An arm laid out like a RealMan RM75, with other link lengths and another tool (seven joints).
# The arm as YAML. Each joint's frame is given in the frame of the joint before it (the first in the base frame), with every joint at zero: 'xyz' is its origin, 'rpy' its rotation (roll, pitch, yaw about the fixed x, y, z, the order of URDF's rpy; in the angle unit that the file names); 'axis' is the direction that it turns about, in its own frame. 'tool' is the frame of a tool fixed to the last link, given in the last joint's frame.
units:
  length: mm
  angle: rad
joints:
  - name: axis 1
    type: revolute
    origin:
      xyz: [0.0, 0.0, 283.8]
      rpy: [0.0, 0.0, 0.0]
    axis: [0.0, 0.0, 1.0]
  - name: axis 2
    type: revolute
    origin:
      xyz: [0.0, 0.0, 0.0]
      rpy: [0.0, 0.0, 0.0]
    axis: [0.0, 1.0, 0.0]
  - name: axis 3
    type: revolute
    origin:
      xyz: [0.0, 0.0, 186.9]
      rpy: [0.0, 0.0, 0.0]
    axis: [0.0, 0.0, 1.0]
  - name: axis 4
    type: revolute
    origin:
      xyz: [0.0, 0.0, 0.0]
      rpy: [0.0, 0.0, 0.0]
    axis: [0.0, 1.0, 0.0]
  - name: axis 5
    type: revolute
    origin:
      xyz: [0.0, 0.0, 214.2]
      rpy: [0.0, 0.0, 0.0]
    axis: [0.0, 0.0, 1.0]
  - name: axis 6
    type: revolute
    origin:
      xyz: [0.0, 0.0, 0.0]
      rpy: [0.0, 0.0, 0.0]
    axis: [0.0, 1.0, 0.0]
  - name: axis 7
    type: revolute
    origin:
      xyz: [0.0, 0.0, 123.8]
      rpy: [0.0, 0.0, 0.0]
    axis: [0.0, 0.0, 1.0]
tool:
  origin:
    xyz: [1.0, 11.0, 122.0]
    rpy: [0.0, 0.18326, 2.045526]
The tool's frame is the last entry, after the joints.
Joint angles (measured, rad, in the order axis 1, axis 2, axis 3, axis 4, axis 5, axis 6, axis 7), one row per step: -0.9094 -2.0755 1.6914 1.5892 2.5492 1.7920 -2.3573; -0.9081 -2.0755 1.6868 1.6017 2.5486 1.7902 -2.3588; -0.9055 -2.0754 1.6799 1.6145 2.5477 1.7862 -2.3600; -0.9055 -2.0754 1.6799 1.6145 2.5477 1.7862 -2.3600; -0.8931 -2.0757 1.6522 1.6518 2.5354 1.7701 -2.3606; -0.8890 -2.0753 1.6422 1.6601 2.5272 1.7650 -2.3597; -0.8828 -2.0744 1.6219 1.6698 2.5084 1.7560 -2.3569; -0.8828 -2.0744 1.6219 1.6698 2.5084 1.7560 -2.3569; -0.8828 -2.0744 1.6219 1.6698 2.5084 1.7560 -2.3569; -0.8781 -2.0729 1.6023 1.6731 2.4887 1.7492 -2.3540; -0.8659 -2.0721 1.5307 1.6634 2.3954 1.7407 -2.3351
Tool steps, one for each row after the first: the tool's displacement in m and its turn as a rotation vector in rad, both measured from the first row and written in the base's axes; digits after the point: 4 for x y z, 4 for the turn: 0.0034 0.0008 0.0011 0.0061 -0.0108 -0.0068; 0.0071 0.0021 0.0024 0.0142 -0.0251 -0.0127; 0.0071 0.0021 0.0024 0.0142 -0.0251 -0.0127; 0.0190 0.0057 0.0062 0.0350 -0.0796 -0.0253; 0.0223 0.0064 0.0073 0.0382 -0.0977 -0.0262; 0.0280 0.0075 0.0090 0.0406 -0.1312 -0.0243; 0.0280 0.0075 0.0090 0.0406 -0.1312 -0.0243; 0.0280 0.0075 0.0090 0.0406 -0.1312 -0.0243; 0.0321 0.0084 0.0106 0.0403 -0.1600 -0.0180; 0.0449 0.0050 0.0137 0.0043 -0.2596 0.0169
